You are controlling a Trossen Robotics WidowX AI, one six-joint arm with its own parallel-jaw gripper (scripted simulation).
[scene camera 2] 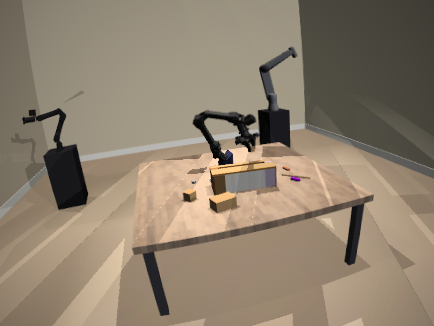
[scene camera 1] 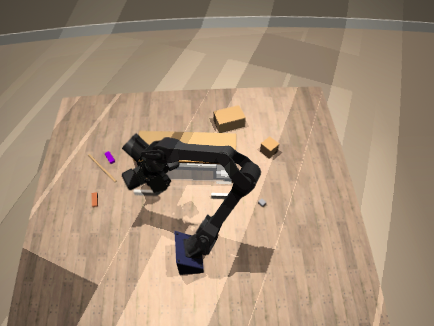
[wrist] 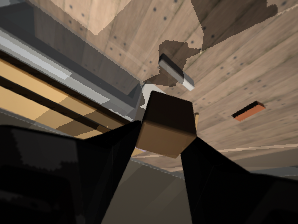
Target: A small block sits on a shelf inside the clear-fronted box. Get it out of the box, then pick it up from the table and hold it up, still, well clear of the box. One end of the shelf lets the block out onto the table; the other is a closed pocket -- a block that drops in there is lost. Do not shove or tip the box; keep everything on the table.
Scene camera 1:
gripper: 148,174
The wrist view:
gripper: 160,129
small tan block: 168,127
